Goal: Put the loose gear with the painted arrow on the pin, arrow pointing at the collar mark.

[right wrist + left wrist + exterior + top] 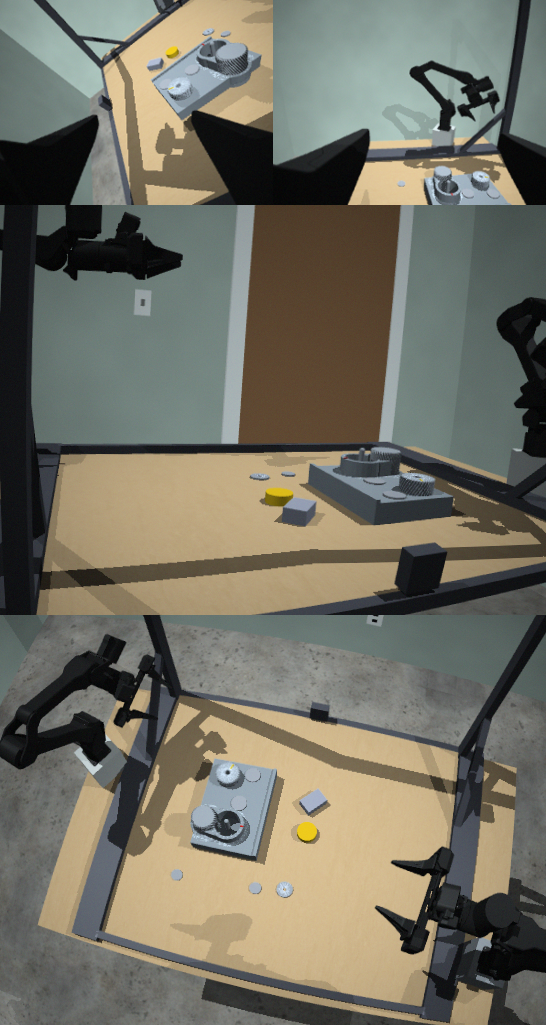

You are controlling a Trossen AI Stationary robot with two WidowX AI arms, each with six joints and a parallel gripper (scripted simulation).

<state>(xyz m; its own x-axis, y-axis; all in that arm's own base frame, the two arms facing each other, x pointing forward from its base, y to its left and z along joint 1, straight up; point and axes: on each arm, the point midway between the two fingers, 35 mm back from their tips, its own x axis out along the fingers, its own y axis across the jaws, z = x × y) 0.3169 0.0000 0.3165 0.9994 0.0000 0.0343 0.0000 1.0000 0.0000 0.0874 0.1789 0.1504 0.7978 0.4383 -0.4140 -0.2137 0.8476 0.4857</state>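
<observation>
My right hand is 210 mm to the right of the gear, 190 mm above it and 20 mm short of it. From my right hand the other things lie so: grey block 430 mm to the left, 230 mm below, 30 mm behind; then yellow disc 460 mm to the left, 230 mm below, 50 mm ahead; then small grey disc 310 mm ahead, 240 mm below, 230 mm to the left.
</observation>
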